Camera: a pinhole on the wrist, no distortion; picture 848 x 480 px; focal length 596.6 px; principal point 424.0 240.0 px. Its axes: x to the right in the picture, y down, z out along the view. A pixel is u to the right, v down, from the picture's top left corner.
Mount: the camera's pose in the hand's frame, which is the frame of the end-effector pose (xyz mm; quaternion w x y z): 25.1 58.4 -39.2 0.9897 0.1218 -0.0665 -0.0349
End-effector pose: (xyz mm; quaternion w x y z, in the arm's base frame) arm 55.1 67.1 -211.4 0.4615 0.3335 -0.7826 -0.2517
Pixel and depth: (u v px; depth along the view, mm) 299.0 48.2 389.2
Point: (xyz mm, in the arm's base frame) -123.0 84.3 -511.4
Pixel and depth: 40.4 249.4 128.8
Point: 4.0 154.0 -260.4
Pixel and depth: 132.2 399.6 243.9
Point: -98.0 225.5 -315.9
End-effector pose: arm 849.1 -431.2 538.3 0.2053 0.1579 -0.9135 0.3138
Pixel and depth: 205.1 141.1 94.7
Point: 847.3 -437.5 483.7
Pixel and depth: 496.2 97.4 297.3
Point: 806.4 -645.8 420.2
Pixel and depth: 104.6 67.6 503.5
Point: 1096.6 -754.5 207.2
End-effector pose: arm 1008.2 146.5 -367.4 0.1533 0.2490 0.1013 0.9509
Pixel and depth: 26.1 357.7 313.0
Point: 1304.0 42.1 -234.0
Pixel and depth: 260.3 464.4 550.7
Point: 1395.7 10.1 33.4
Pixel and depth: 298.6 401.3 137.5
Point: 1059.7 90.9 -275.0
